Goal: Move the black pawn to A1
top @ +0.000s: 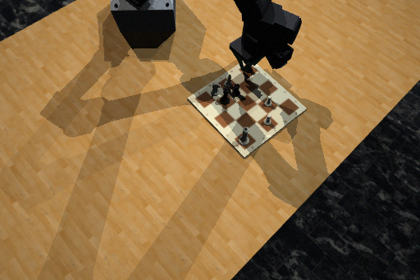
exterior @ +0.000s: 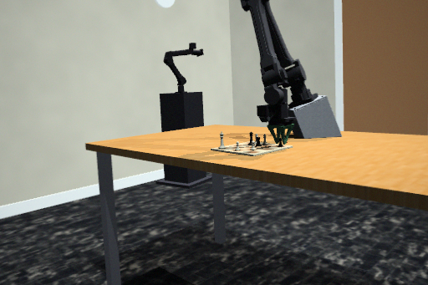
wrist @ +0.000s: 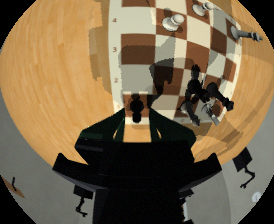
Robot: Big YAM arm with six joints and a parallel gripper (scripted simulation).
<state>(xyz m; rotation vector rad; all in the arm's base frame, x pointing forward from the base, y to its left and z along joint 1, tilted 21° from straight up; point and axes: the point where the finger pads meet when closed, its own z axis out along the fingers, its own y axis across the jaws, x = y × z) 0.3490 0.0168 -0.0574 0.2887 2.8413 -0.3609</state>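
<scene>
Right now the black pawn is right at my hand. From my hand the other things lie so: chessboard 90 mm to the right, 60 mm ahead, 20 mm below; then tall black piece 120 mm to the right, 10 mm ahead, 10 mm above.
</scene>
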